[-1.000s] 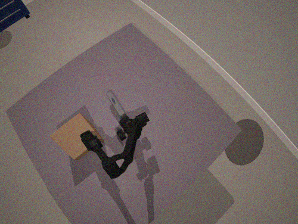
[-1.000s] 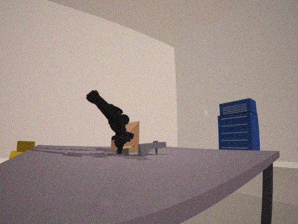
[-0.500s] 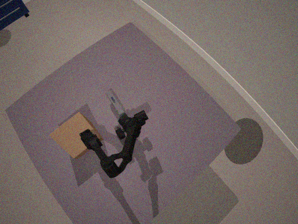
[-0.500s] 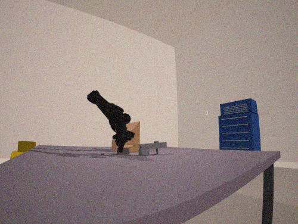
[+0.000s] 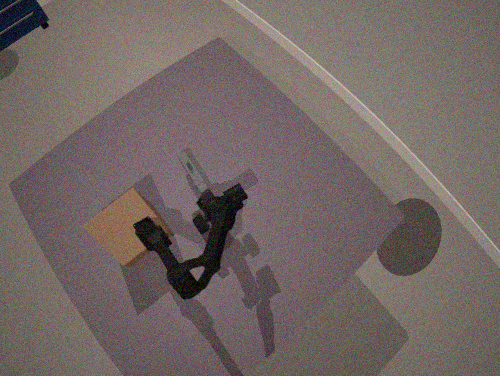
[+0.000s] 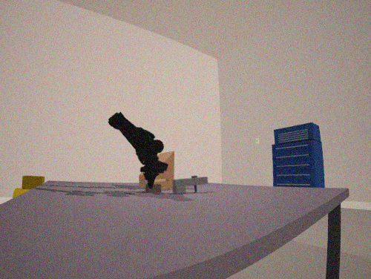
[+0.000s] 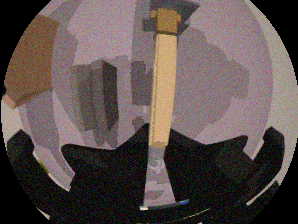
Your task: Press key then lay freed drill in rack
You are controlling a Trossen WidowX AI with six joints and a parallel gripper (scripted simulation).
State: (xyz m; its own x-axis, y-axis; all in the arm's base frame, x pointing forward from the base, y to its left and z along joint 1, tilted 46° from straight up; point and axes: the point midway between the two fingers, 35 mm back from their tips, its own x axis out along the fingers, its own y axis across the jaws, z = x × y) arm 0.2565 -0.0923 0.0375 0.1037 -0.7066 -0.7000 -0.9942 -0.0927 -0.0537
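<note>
The drill lies 40 mm to the left of my gripper tip and 40 mm above it.
</note>
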